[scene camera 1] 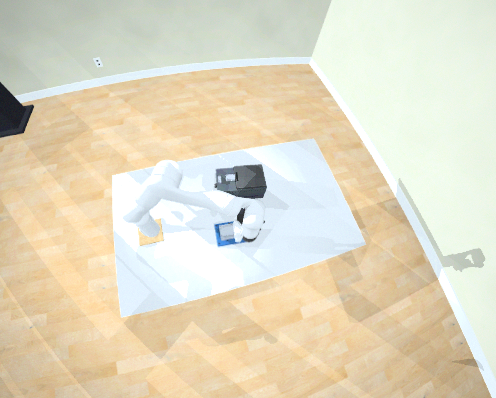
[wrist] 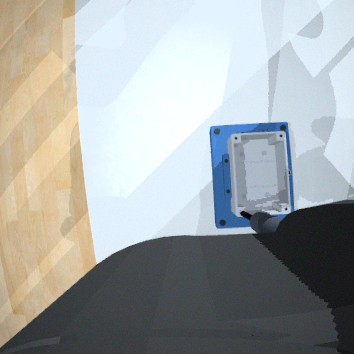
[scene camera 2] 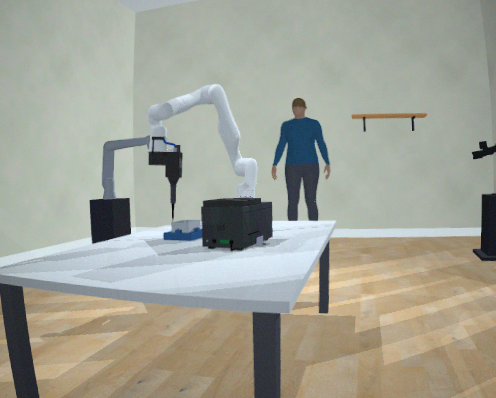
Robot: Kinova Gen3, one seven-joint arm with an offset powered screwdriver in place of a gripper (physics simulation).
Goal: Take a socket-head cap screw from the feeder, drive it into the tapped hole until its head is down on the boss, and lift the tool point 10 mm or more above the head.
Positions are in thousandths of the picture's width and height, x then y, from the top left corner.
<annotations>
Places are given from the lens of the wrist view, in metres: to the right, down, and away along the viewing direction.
blue fixture plate (wrist: 629,592): 0.07, 0.05, 0.32
</annotations>
